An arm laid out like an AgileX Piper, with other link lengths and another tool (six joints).
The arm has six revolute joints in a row. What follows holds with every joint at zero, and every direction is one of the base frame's.
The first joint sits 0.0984 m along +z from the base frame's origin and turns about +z.
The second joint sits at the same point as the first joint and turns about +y.
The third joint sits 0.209 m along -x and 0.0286 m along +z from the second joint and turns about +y.
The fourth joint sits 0.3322 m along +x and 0.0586 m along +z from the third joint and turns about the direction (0.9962, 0, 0.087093).
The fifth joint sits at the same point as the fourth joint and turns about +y.
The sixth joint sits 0.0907 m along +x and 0.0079 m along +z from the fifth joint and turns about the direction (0.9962, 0, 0.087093).
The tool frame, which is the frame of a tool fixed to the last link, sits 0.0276 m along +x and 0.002 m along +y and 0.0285 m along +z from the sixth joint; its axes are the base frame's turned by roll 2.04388, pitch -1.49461 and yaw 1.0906 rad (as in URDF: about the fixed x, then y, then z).
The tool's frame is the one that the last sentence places.
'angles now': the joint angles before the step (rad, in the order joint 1, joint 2, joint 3, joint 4, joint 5, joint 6). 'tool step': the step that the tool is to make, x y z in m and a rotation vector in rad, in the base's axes. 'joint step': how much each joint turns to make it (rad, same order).
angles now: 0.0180 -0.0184 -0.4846 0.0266 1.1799 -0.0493
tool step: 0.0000 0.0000 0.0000 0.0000 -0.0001 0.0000
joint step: 0.0000 -0.0001 0.0001 0.0000 -0.0001 0.0000
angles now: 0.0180 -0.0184 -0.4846 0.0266 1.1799 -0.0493
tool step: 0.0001 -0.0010 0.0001 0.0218 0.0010 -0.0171
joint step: -0.0006 0.0003 -0.0002 -0.0017 -0.0001 0.0280
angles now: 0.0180 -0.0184 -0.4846 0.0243 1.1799 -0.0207
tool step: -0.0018 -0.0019 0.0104 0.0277 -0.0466 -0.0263
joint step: 0.0007 0.0000 -0.0185 -0.0089 -0.0293 0.0401
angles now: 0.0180 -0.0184 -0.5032 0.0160 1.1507 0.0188
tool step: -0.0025 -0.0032 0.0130 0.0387 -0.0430 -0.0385
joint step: -0.0008 0.0117 -0.0325 -0.0152 -0.0233 0.0579
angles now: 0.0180 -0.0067 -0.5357 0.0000 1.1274 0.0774
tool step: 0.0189 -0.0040 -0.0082 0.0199 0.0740 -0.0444
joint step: 0.0006 0.1086 -0.0249 -0.0310 -0.0093 0.0548
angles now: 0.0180 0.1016 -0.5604 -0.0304 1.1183 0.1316
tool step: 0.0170 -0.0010 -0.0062 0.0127 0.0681 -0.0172
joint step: 0.0000 0.1081 -0.0356 -0.0069 -0.0039 0.0244
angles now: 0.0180 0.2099 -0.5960 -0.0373 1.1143 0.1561
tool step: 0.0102 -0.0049 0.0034 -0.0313 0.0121 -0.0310
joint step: 0.0001 0.0700 -0.0383 -0.0493 -0.0181 0.0171
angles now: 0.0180 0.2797 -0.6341 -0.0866 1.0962 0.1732
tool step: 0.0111 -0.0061 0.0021 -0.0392 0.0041 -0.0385
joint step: 0.0004 0.0654 -0.0302 -0.0638 -0.0278 0.0258
